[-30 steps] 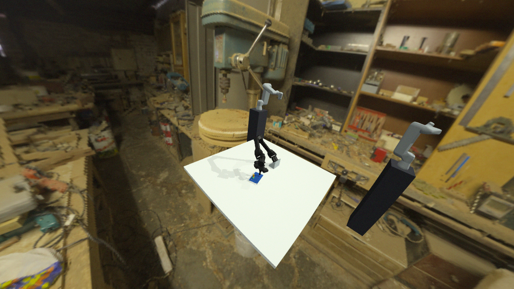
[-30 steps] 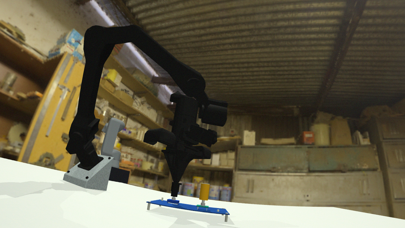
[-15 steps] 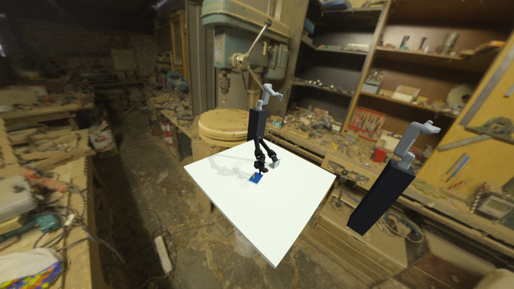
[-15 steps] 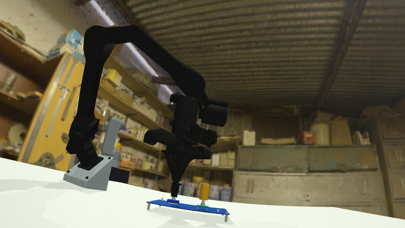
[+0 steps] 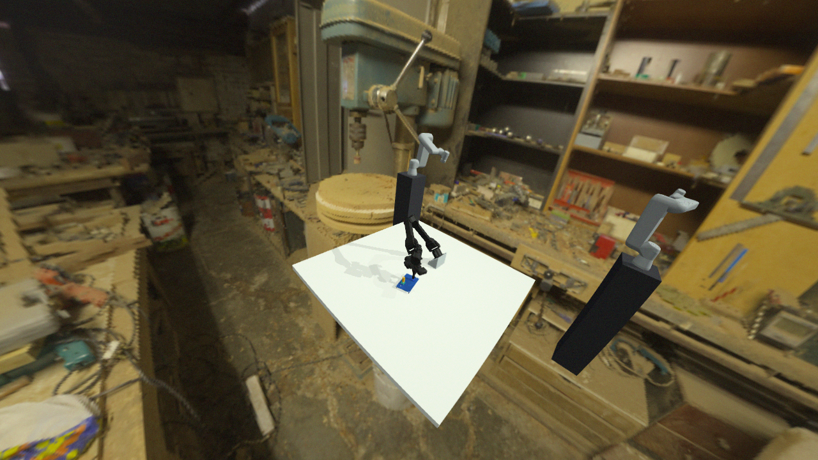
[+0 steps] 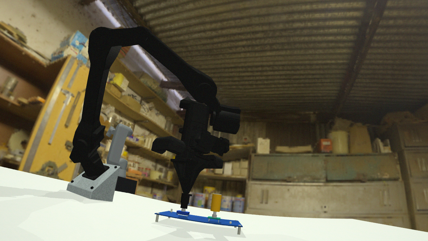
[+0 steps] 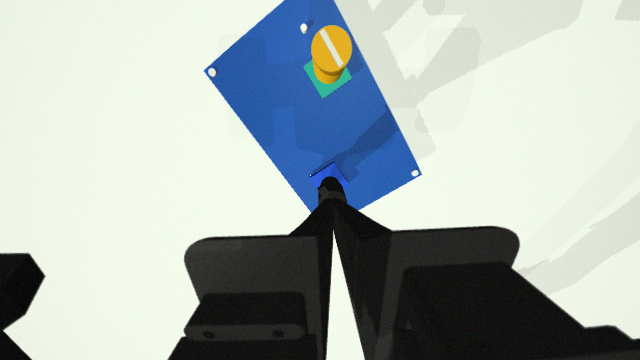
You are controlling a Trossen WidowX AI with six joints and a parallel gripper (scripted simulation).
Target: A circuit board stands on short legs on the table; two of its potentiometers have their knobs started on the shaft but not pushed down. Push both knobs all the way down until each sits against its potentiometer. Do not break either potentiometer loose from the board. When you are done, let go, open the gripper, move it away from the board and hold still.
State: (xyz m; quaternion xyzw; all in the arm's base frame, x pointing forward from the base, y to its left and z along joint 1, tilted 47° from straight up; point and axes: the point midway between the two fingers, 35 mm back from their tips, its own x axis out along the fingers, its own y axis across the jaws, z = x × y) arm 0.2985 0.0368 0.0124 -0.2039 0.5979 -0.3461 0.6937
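Right now my gripper tip is 1 cm above the black knob. The rest, counted from my gripper tip: yellow knob: 8 cm ahead, 2 cm to the right, 1 cm below.
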